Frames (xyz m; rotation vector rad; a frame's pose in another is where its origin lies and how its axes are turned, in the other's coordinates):
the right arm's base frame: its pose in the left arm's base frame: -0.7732 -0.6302 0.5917 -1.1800 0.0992 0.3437
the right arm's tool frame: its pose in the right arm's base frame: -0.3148 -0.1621 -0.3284 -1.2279 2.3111 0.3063
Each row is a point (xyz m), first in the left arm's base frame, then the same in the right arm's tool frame.
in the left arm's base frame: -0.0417 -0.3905 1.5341
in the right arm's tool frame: -0.2365 -1.1685 -0.7881
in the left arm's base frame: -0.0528 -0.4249 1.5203
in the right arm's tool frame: -0.2140 -1.1531 -0.7606
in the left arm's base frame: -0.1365 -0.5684 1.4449
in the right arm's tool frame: -0.1237 -1.0480 -0.6419
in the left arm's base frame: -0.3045 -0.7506 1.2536
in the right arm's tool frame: -0.0512 -0.8264 -0.4330
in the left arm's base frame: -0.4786 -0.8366 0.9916
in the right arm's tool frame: -0.0954 -0.5787 -0.2256
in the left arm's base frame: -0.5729 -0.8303 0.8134
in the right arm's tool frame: -0.1826 -0.4342 -0.1151
